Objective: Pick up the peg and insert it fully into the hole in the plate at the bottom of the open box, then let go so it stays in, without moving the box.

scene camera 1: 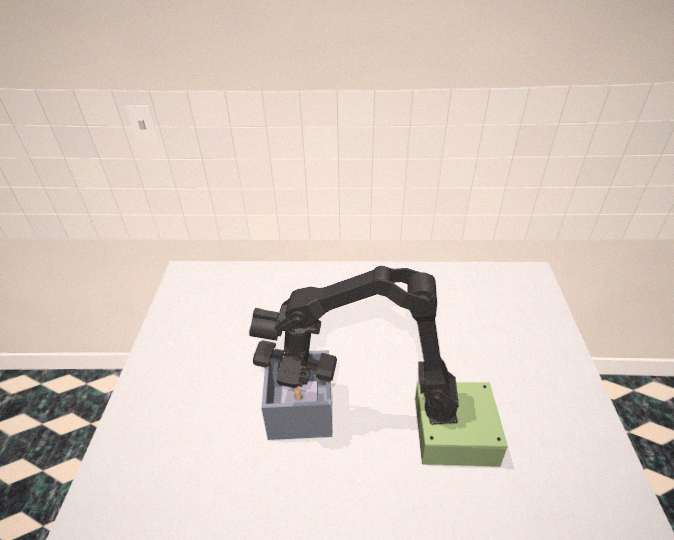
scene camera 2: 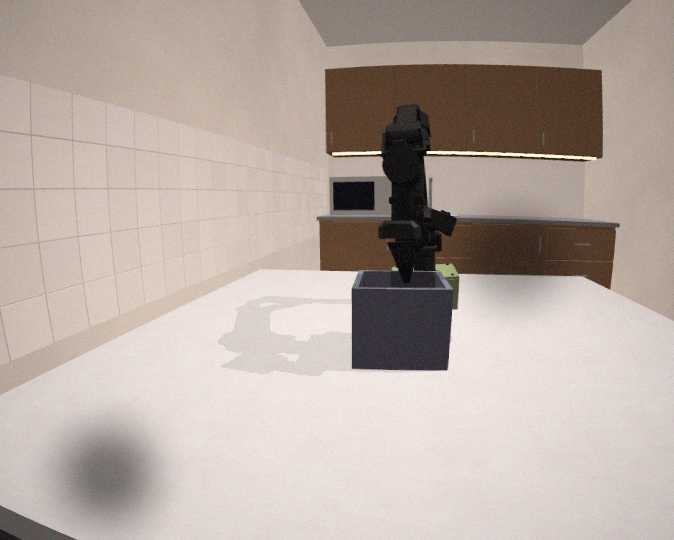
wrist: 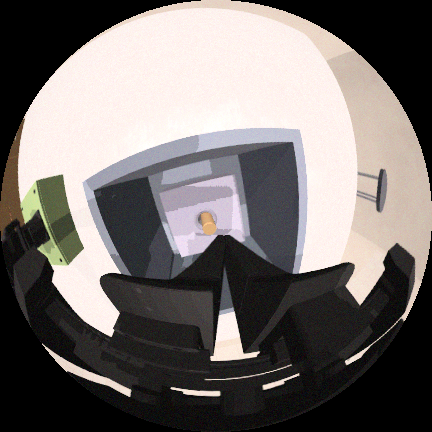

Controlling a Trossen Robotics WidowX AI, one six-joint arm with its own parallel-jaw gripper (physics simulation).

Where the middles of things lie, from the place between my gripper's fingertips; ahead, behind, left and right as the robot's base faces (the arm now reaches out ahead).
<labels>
My gripper is now 6 cm above the blue-grey box point(scene camera 2: 395, 326), 1 cm to the left of it and 1 cm past it. From my hand the other things lie so: pale plate point(wrist: 217, 194) (10 cm below, 1 cm to the right, 1 cm behind).
</labels>
